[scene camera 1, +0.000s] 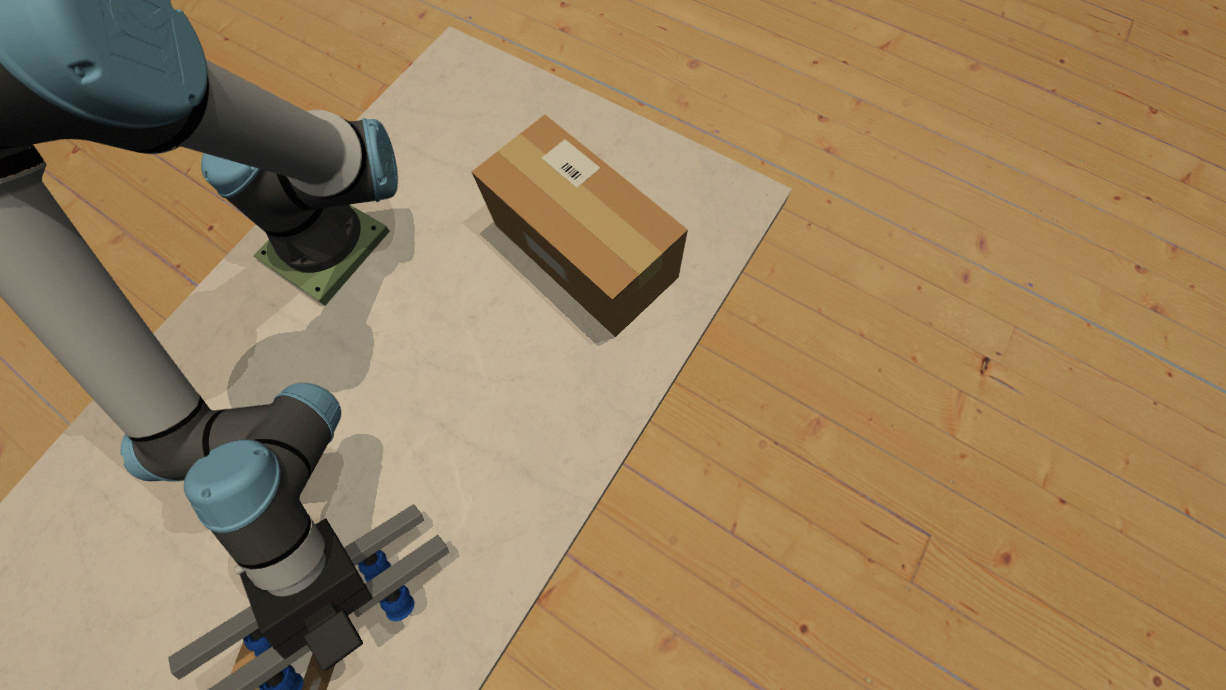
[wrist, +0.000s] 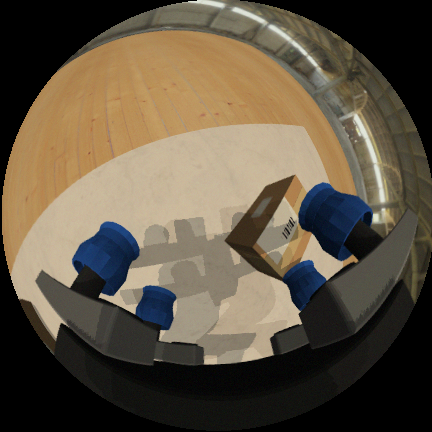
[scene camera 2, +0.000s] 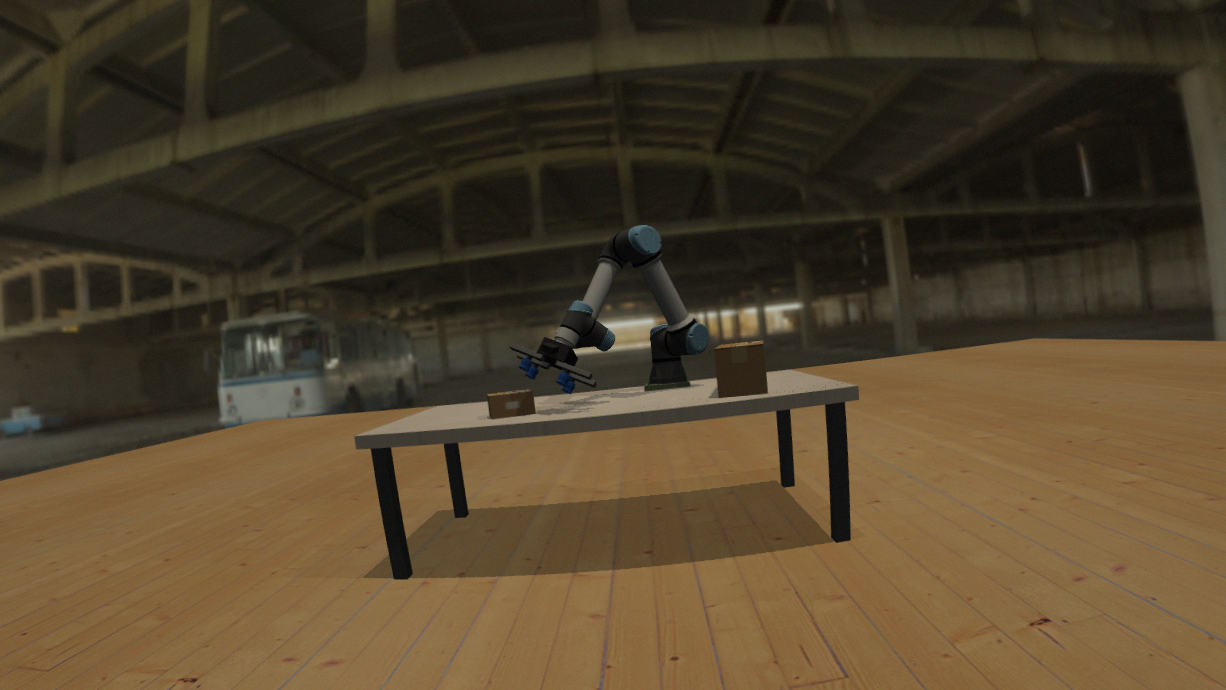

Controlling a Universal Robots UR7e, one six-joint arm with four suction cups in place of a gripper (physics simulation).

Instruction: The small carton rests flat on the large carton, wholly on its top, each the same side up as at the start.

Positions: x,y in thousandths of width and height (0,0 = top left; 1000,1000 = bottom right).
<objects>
A large carton (scene camera 1: 497,357) is 0.75 m from the lens.
</objects>
